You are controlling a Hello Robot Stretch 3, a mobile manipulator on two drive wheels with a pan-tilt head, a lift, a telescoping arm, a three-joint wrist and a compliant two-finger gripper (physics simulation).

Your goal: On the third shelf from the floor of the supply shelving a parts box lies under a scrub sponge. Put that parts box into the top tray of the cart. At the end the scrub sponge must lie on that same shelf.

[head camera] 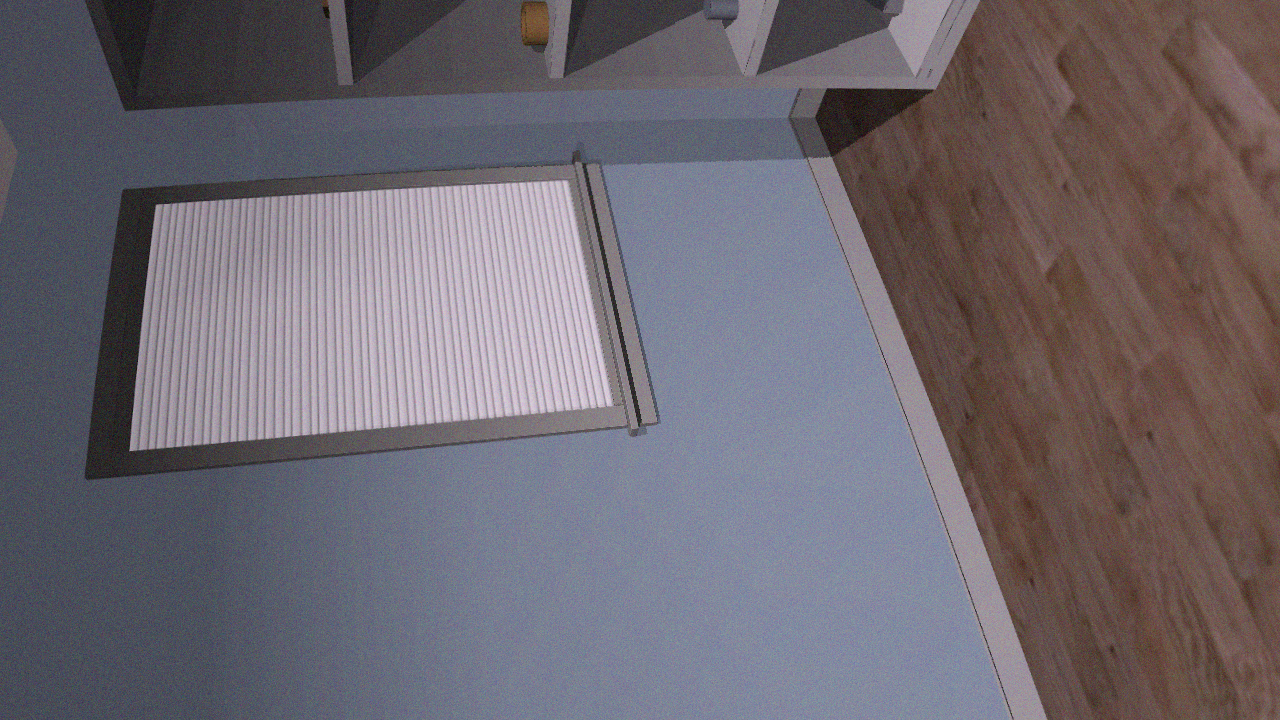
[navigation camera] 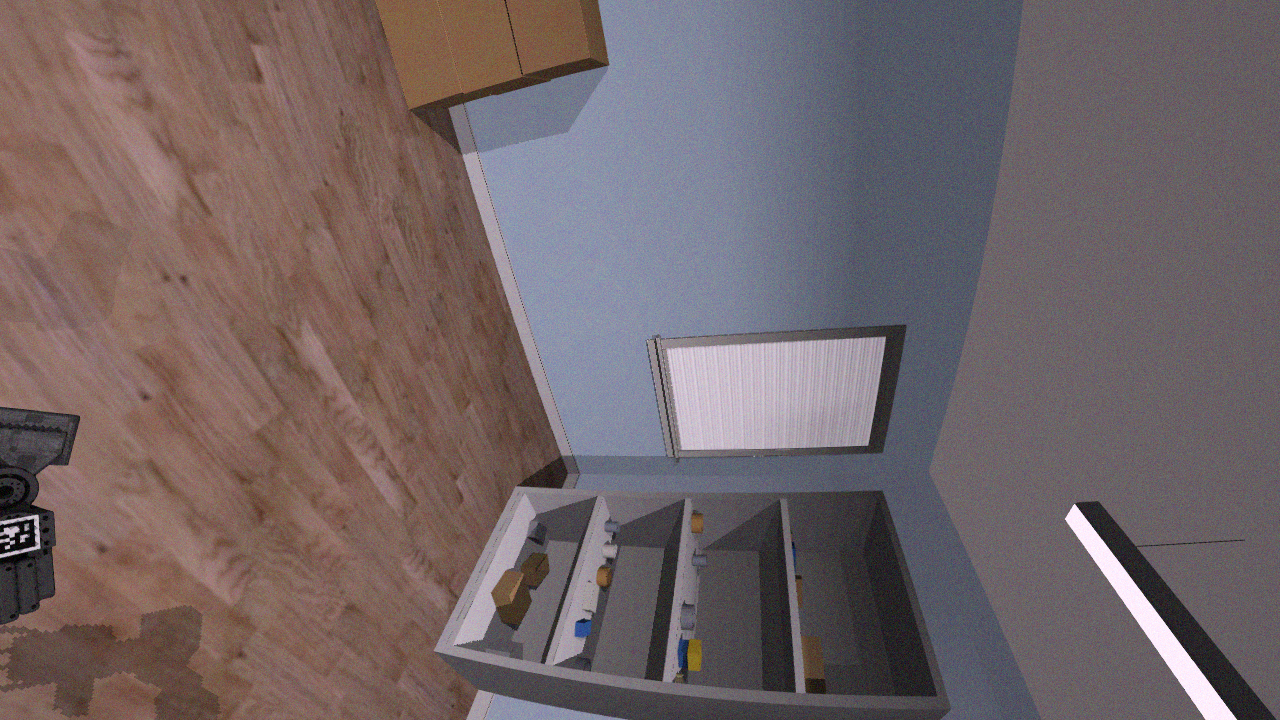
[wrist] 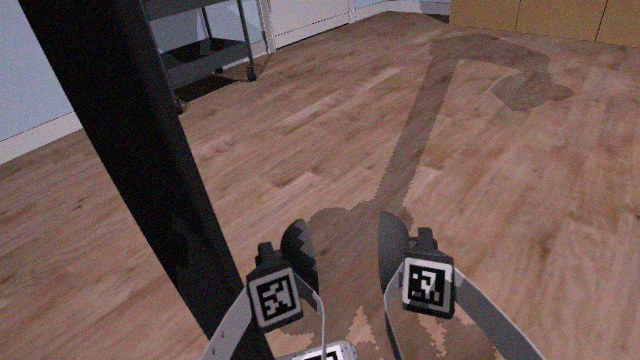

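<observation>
The grey supply shelving (head camera: 537,86) (navigation camera: 626,691) shows sideways in the head and navigation views, its floor end to the right in the head view and to the left in the navigation view. On its third shelf, in the navigation view, a small blue parts box (navigation camera: 682,652) lies under a yellow scrub sponge (navigation camera: 695,654), near the shelf's lower end in the picture. My gripper (wrist: 343,242) is open and empty above the floor, far from the shelving. Part of the dark cart (wrist: 200,68) shows at the wrist view's upper left; its top tray is not visible there.
Orange and grey cylinders (navigation camera: 696,522) (navigation camera: 699,560) stand on the third shelf. Brown boxes (navigation camera: 512,597) stand on the bottom shelf. A window (head camera: 366,313) (navigation camera: 778,394) is beside the shelving. Wooden cabinets (navigation camera: 501,44) (wrist: 545,20) stand along a wall. My black mast (wrist: 150,150) crosses the wrist view.
</observation>
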